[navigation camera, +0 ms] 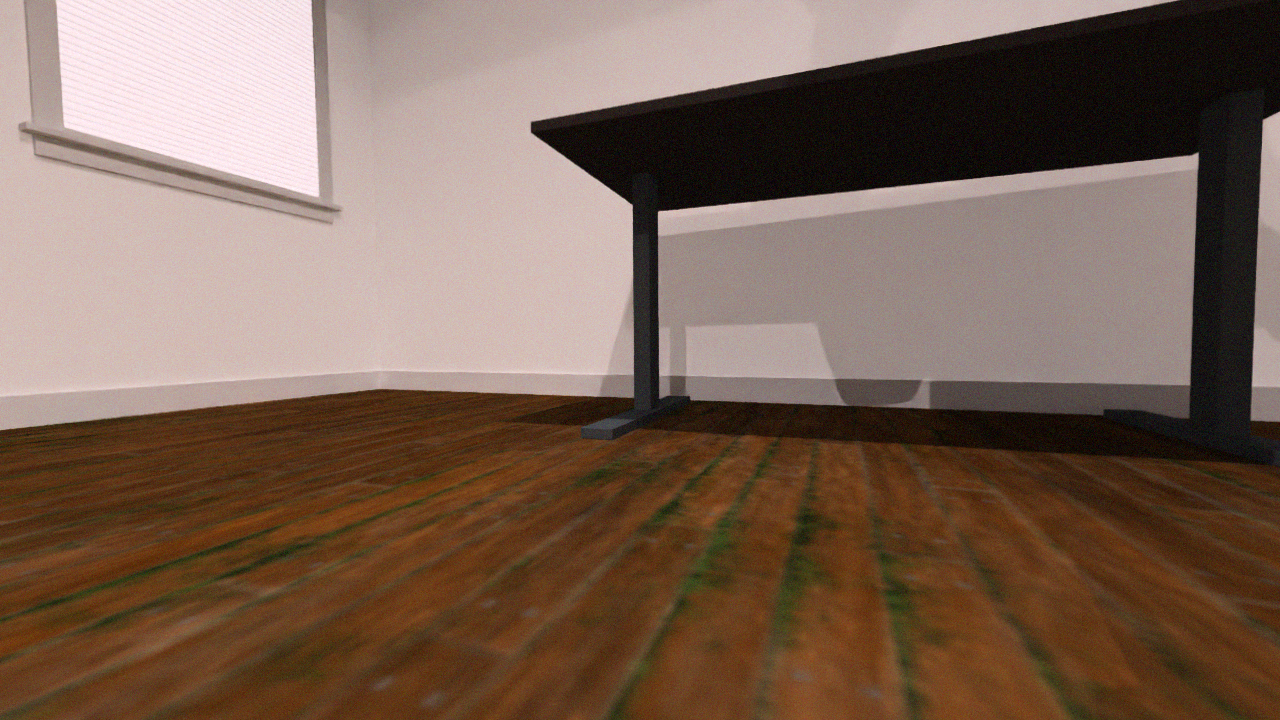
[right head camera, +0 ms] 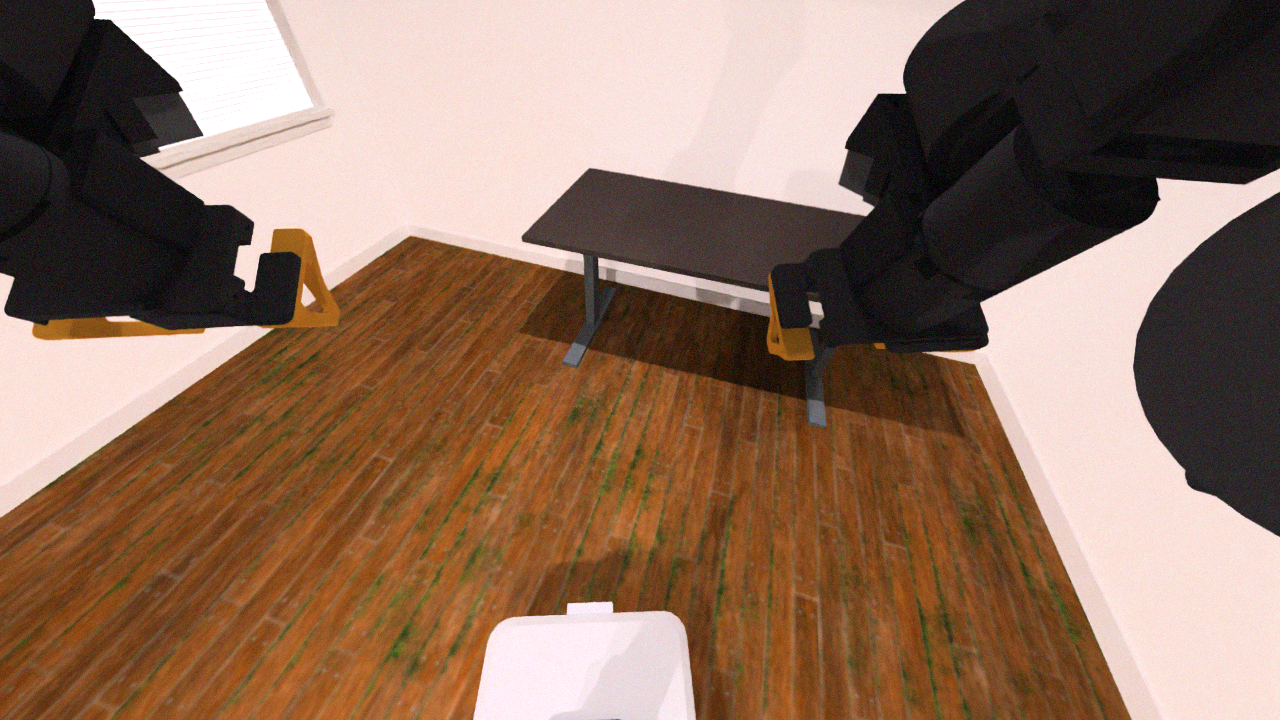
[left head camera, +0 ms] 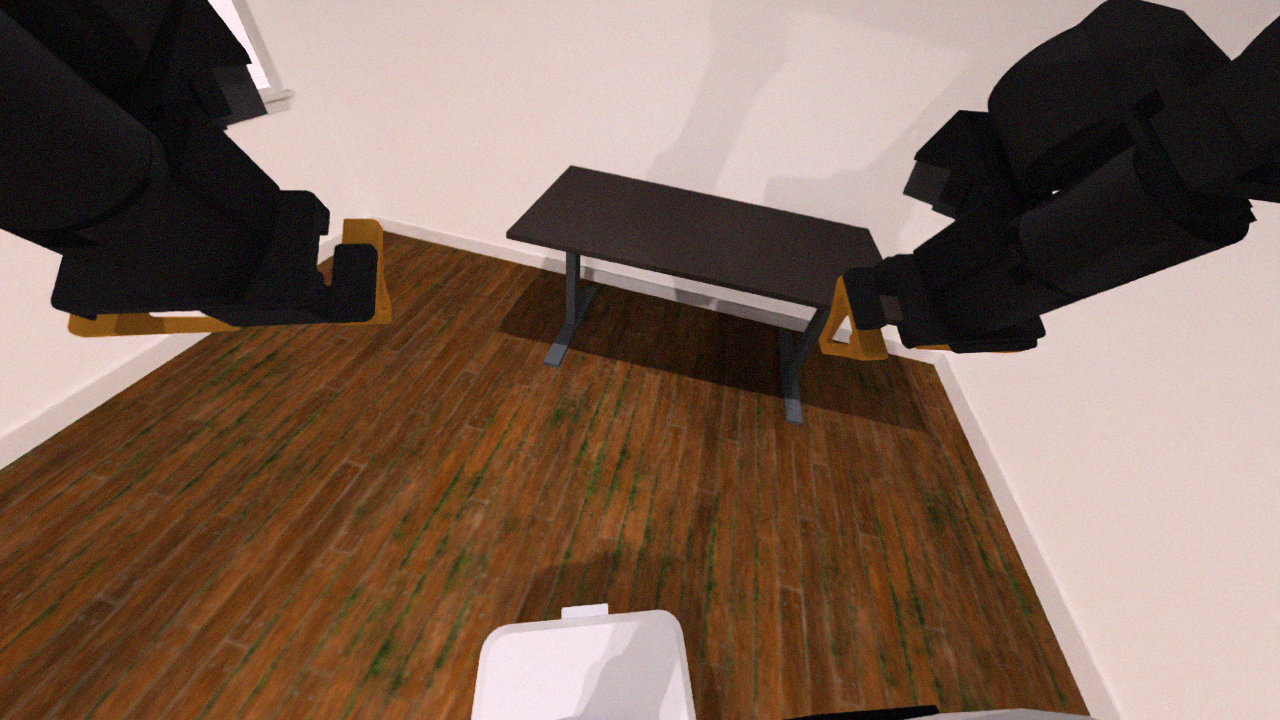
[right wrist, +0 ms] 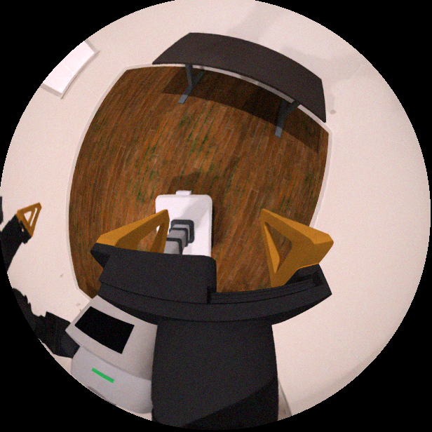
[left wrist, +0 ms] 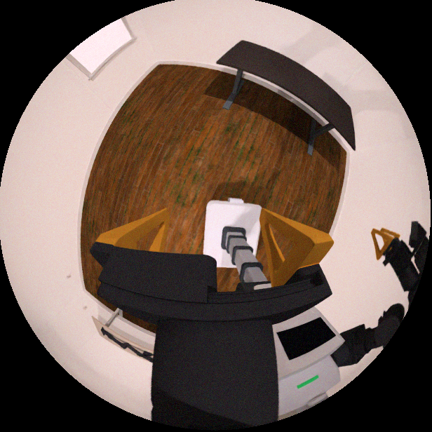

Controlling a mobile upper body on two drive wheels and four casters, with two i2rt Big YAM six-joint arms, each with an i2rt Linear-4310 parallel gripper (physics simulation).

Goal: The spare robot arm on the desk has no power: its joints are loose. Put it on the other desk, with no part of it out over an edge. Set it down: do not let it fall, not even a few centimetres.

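Note:
The dark desk (left head camera: 698, 232) (right head camera: 698, 223) (left wrist: 295, 80) (right wrist: 245, 60) (navigation camera: 895, 134) stands ahead against the wall, with bare floor between it and me. The spare arm (left wrist: 126, 346) shows small and dark at the lower left of the left wrist view. It lies along the pale desk (left wrist: 97, 324), behind me, and is partly cut off by my gripper body. My left gripper (left head camera: 230, 324) (right head camera: 183, 329) (left wrist: 214, 213) and my right gripper (left head camera: 913, 344) (right head camera: 841, 347) (right wrist: 214, 213) are open and empty, raised in front of me, far from both desks.
The dark desk has two grey legs with long feet (left head camera: 554, 353) (navigation camera: 613, 428). Walls stand left, right and behind that desk. A window (right head camera: 210, 67) (navigation camera: 187, 94) is in the left wall. My white base (left head camera: 586, 671) (right head camera: 586, 671) shows below.

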